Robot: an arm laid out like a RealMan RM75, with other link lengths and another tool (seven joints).
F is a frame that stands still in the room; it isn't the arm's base.
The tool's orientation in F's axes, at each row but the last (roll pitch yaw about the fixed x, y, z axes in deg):
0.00, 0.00, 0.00
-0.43, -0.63, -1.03
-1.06, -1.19, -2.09
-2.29, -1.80, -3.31
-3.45, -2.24, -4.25
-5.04, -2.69, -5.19
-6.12, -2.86, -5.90
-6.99, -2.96, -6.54
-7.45, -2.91, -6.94
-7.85, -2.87, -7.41
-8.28, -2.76, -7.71
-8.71, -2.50, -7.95
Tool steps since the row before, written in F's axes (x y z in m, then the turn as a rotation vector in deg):
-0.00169, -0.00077, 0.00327, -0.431, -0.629, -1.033
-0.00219, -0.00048, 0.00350, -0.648, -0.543, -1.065
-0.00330, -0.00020, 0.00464, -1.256, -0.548, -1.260
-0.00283, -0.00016, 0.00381, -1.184, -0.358, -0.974
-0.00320, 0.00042, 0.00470, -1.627, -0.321, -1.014
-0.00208, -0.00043, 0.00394, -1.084, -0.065, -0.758
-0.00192, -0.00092, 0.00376, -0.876, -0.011, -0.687
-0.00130, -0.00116, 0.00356, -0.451, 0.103, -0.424
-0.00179, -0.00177, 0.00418, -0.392, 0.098, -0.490
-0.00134, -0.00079, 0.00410, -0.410, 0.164, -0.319
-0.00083, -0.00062, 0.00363, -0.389, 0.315, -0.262
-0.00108, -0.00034, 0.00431, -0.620, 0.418, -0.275
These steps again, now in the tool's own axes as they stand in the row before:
-0.00169, -0.00077, 0.00327, -0.431, -0.629, -1.033
-0.00214, -0.00055, 0.00352, -0.650, -0.547, -1.062
-0.00319, -0.00041, 0.00470, -1.261, -0.571, -1.245
-0.00269, -0.00048, 0.00388, -1.191, -0.388, -0.953
-0.00304, -0.00011, 0.00482, -1.637, -0.383, -0.976
-0.00185, -0.00097, 0.00396, -1.108, -0.100, -0.718
-0.00163, -0.00152, 0.00371, -0.903, -0.032, -0.650
-0.00097, -0.00173, 0.00343, -0.481, 0.099, -0.391
-0.00135, -0.00251, 0.00396, -0.425, 0.110, -0.459
-0.00102, -0.00151, 0.00399, -0.443, 0.149, -0.279
-0.00056, -0.00125, 0.00352, -0.440, 0.292, -0.201
-0.00083, -0.00114, 0.00423, -0.683, 0.362, -0.193

